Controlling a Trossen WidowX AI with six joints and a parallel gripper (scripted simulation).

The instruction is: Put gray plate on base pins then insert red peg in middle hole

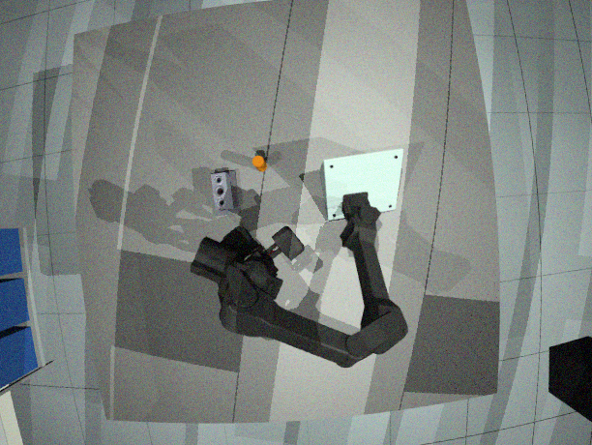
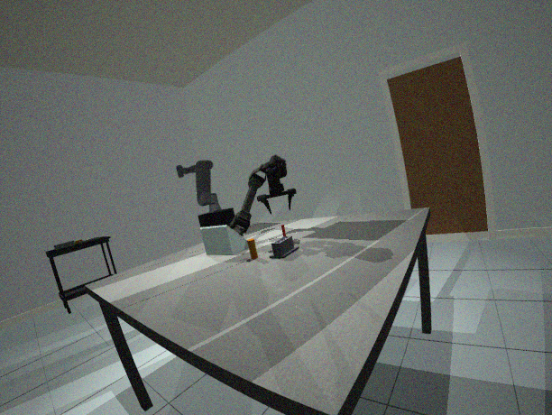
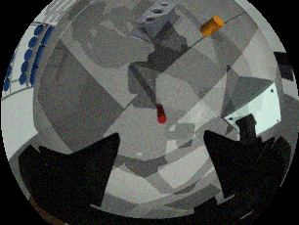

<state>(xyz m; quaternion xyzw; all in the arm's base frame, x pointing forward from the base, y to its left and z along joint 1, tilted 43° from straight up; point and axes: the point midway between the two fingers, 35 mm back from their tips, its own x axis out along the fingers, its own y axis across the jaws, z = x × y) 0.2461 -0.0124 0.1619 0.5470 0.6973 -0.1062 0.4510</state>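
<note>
The red peg lies 100 mm below my gripper tip and 10 mm behind it. Also, from my gripper tip: base (180 mm to the right, 140 mm below, 100 mm ahead); then gray plate (180 mm to the right, 100 mm below, 100 mm ahead); then orange cylinder (240 mm to the right, 100 mm below, 10 mm behind).
</note>
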